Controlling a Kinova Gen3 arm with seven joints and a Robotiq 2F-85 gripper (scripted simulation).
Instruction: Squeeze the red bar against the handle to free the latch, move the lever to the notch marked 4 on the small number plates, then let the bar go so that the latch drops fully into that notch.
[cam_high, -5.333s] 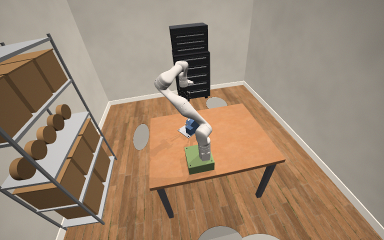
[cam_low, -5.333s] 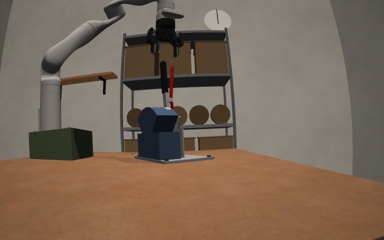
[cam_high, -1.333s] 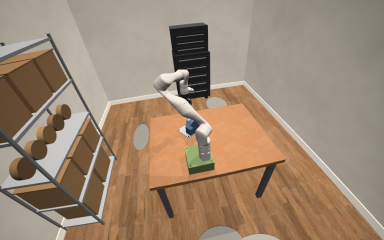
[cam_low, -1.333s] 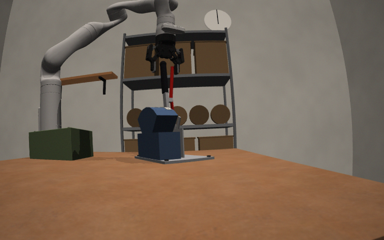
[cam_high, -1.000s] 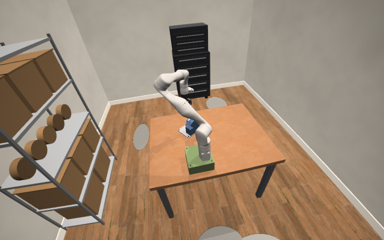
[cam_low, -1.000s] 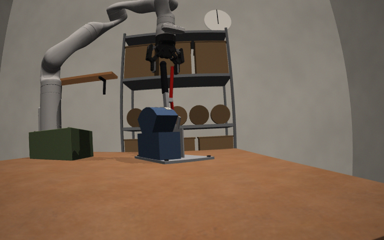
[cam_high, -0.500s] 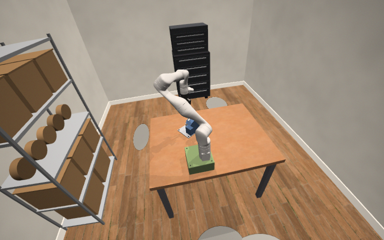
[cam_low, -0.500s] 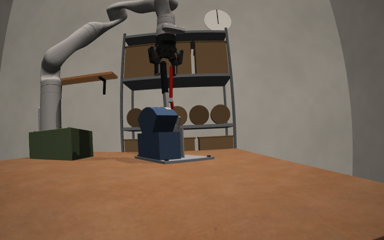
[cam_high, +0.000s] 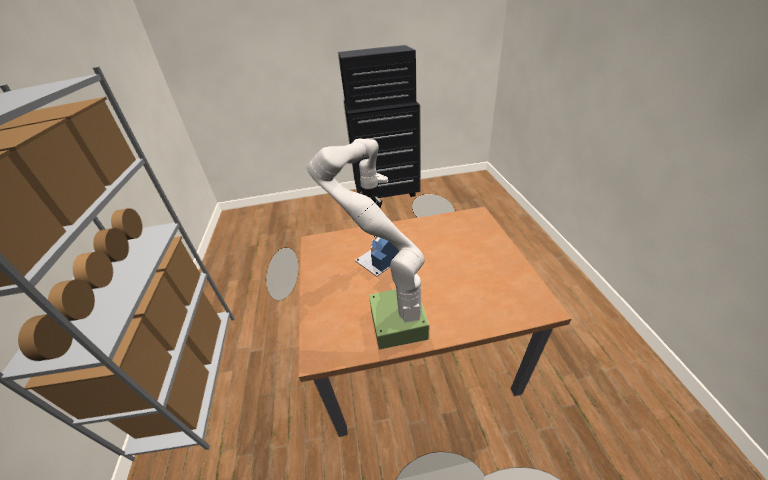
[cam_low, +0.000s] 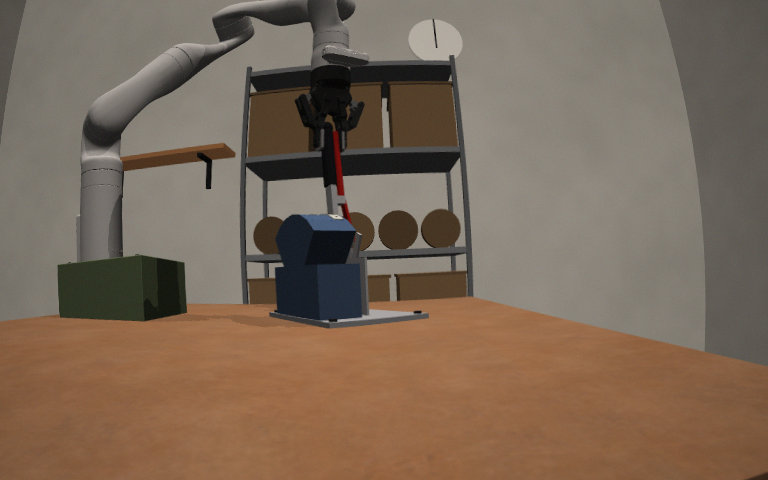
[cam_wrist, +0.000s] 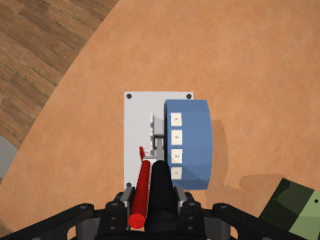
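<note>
Right now the red bar is 110 mm below my hand and 20 mm ahead of it.
</note>
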